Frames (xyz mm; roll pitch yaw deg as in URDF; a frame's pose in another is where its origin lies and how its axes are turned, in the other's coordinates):
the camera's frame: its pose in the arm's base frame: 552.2 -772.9 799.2 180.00 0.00 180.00
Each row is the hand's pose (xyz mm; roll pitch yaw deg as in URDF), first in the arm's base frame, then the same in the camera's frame.
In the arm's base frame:
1: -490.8 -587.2 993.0 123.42 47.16 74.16
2: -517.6 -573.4 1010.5 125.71 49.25 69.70
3: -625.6 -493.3 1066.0 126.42 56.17 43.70
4: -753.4 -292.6 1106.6 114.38 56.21 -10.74
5: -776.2 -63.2 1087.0 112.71 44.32 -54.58
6: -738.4 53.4 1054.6 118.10 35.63 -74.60
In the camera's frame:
1: 1043.0 185.7 -193.8 -56.58 -47.16 105.84
2: 1069.8 199.5 -211.3 -54.29 -49.25 110.30
3: 1177.8 279.6 -266.8 -53.58 -56.17 136.30
4: 1305.6 480.3 -307.4 -65.62 -56.21 -169.26
5: 1328.4 709.7 -287.8 -67.29 -44.32 -125.42
6: 1290.6 826.3 -255.4 -61.90 -35.63 -105.40

